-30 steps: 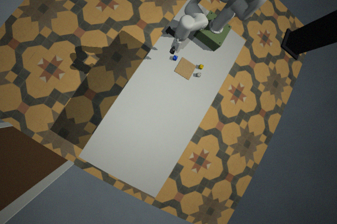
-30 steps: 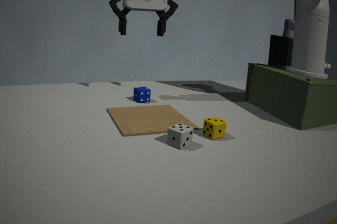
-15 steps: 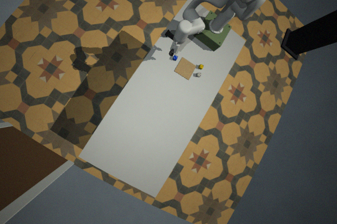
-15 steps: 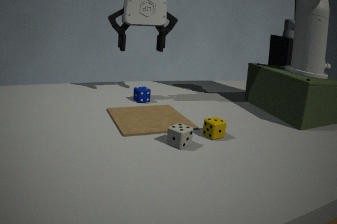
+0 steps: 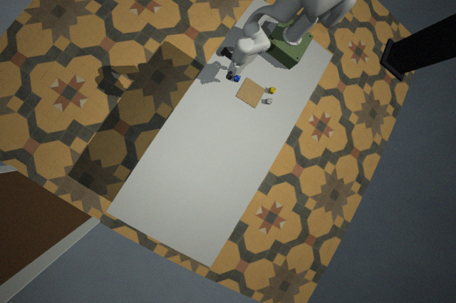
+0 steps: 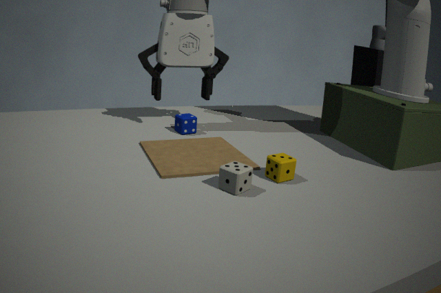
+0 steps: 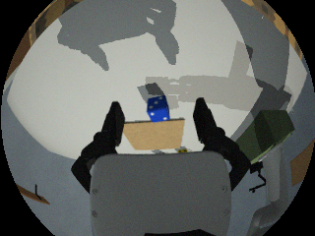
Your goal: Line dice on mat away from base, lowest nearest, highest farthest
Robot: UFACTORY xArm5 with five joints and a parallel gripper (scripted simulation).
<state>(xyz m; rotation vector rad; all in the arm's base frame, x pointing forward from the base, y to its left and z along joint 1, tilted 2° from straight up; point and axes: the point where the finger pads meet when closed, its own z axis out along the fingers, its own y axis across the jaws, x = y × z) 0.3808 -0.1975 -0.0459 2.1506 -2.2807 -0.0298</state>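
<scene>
Now: hand 4 cm to the right of the blue die and 5 cm above it. The rest, counted from my hand: white die: 2 cm ahead, 28 cm to the left, 5 cm below; yellow die: 5 cm behind, 26 cm to the left, 5 cm below; tan mat: 3 cm ahead, 16 cm to the left, 6 cm below.
</scene>
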